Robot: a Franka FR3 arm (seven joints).
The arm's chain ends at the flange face. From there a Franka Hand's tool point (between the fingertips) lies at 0.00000 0.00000 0.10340 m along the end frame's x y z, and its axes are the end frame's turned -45 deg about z.
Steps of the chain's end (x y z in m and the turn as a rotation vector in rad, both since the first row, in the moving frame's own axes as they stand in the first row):
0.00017 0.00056 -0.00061 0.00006 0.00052 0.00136
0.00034 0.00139 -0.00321 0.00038 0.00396 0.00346
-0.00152 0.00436 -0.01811 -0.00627 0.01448 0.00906
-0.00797 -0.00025 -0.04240 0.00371 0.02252 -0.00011
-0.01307 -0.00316 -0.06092 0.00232 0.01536 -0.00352
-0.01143 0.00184 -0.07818 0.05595 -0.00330 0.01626
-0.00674 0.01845 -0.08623 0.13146 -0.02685 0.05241
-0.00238 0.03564 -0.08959 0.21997 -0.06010 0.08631
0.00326 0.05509 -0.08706 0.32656 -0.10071 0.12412
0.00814 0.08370 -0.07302 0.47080 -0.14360 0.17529
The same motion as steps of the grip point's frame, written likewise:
-0.00023 0.00055 -0.00061 -0.00033 0.00041 0.00136
-0.00043 0.00149 -0.00321 -0.00253 0.00307 0.00346
-0.00356 0.00353 -0.01812 -0.01467 0.00581 0.00906
-0.00354 -0.00444 -0.04243 -0.01330 0.01855 -0.00011
-0.00571 -0.01053 -0.06093 -0.00922 0.01250 -0.00352
-0.00550 -0.01108 -0.07834 0.04190 0.03723 0.01626
-0.00989 -0.00305 -0.08716 0.11194 0.07397 0.05241
-0.01443 0.00375 -0.09227 0.19804 0.11305 0.08631
-0.01858 0.01172 -0.09303 0.30213 0.15970 0.12412
-0.02673 0.02408 -0.08526 0.43445 0.23137 0.17529

